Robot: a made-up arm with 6 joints.
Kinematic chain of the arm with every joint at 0, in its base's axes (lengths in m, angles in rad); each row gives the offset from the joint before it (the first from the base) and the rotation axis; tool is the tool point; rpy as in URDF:
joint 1: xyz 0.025 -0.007 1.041 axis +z
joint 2: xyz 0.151 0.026 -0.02 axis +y
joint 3: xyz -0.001 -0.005 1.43 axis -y
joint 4: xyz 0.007 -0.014 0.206 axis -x
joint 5: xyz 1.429 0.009 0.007 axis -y
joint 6: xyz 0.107 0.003 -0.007 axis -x
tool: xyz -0.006 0.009 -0.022 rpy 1.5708 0 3.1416
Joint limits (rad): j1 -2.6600..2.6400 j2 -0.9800..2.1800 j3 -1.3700..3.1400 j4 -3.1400..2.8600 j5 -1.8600..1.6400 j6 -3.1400..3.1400
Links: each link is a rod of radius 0.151 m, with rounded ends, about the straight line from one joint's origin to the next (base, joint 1, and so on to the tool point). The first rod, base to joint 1, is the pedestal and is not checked.
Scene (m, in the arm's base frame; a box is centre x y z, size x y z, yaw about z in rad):
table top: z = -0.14
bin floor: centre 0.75 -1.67 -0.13 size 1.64 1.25 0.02 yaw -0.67
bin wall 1: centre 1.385 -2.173 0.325 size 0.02 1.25 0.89 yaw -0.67
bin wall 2: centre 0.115 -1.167 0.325 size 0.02 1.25 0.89 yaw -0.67
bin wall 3: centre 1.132 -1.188 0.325 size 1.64 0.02 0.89 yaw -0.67
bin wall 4: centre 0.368 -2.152 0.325 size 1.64 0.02 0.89 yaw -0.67
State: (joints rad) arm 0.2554 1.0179 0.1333 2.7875 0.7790 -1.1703
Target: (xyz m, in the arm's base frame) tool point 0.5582 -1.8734 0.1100
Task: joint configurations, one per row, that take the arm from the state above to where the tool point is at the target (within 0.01 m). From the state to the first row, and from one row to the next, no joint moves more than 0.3 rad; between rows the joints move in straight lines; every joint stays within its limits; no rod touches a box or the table.
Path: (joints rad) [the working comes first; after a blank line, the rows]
Joints at the target: -1.2893 1.1883 -0.1551 2.8486 0.7792 -1.1707
Straight joint move there: touches bin wall 3.

1: -0.0352 0.8568 0.0992 2.8056 0.8423 -1.4022
2: -0.3258 0.6957 0.0651 2.8238 0.9055 -1.6342
3: -0.6164 0.5346 0.0310 2.8419 0.9688 -1.8661
4: -0.9070 0.3735 -0.0030 2.8600 1.0320 -2.0981
5: -1.0026 0.5772 -0.0411 2.8571 0.9688 -1.8662
6: -1.0982 0.7809 -0.0791 2.8543 0.9056 -1.6344
7: -1.1937 0.9846 -0.1171 2.8514 0.8424 -1.4025
8: -1.2893 1.1883 -0.1551 2.8486 0.7792 -1.1707

